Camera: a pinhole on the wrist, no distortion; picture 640 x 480 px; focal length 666.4 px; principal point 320.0 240.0 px. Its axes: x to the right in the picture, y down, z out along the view. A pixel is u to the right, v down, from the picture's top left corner.
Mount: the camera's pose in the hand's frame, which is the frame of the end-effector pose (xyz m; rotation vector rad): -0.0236 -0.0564 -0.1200 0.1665 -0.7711 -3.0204
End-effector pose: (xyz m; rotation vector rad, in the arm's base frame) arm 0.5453 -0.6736 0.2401 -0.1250 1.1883 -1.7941
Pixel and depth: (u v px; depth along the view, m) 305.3 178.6 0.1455
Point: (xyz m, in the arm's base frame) 0.5815 -0.6493 0.2355
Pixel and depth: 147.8 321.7 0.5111
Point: 0.8032 -0.9682 0.3078
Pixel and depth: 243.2 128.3 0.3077
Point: 0.7133 -0.7532 0.2105
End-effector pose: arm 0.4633 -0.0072 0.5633 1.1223 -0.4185 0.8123
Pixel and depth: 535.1 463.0 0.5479
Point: 0.3077 -0.4844 0.5831
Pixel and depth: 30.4 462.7 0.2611
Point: 0.5203 -0.1326 0.6658
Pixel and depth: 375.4 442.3 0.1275
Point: 0.4554 -0.0384 0.5157
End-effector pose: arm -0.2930 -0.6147 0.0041 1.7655 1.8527 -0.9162
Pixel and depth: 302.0 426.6 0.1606
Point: -0.3137 -0.6701 0.0040
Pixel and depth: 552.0 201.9 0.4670
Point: -0.1245 -0.9683 -0.0424
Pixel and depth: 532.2 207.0 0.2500
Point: -0.2220 -0.7677 0.0240
